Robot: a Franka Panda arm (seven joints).
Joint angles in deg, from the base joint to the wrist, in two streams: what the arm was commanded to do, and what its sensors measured. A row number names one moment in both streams.
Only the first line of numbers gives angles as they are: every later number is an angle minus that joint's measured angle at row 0.
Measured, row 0:
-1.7, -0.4, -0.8, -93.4, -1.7, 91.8, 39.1
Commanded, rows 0 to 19:
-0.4, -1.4, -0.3, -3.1, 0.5, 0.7, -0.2
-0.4, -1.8, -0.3, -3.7, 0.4, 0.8, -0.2
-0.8, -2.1, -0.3, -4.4, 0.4, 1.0, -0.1
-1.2, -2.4, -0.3, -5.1, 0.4, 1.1, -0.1
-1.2, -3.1, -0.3, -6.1, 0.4, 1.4, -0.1
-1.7, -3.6, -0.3, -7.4, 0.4, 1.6, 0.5
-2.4, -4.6, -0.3, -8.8, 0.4, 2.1, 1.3
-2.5, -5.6, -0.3, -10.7, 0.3, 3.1, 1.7
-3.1, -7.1, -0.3, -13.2, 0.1, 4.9, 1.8
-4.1, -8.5, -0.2, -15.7, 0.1, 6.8, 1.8
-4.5, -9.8, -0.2, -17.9, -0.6, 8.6, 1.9
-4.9, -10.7, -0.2, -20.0, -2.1, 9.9, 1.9
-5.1, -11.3, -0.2, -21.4, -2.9, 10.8, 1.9
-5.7, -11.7, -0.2, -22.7, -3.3, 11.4, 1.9
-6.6, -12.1, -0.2, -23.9, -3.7, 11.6, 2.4
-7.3, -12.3, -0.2, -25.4, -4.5, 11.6, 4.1
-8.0, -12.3, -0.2, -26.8, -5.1, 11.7, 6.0
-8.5, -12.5, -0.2, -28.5, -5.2, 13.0, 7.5
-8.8, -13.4, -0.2, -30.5, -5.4, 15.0, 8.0
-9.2, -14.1, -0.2, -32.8, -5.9, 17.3, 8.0
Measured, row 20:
-7.8, -10.9, -0.7, -25.9, -4.2, 11.6, 5.5
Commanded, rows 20 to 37:
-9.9, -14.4, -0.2, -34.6, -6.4, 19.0, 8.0
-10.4, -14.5, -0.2, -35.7, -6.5, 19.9, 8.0
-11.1, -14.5, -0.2, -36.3, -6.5, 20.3, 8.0
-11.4, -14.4, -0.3, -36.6, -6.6, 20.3, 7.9
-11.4, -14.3, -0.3, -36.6, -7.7, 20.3, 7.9
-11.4, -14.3, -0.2, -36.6, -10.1, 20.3, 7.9
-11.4, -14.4, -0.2, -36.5, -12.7, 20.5, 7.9
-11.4, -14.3, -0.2, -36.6, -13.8, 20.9, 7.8
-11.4, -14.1, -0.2, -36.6, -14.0, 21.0, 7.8
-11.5, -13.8, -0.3, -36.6, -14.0, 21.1, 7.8
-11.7, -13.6, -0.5, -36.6, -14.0, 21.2, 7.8
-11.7, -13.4, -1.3, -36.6, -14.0, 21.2, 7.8
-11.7, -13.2, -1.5, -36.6, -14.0, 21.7, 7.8
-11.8, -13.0, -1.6, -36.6, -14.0, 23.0, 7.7
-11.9, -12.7, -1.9, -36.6, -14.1, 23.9, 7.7
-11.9, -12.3, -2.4, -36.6, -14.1, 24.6, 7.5
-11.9, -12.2, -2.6, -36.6, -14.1, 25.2, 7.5
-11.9, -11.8, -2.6, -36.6, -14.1, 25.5, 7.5
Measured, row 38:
-11.6, -12.2, -2.4, -35.9, -12.8, 23.0, 7.0
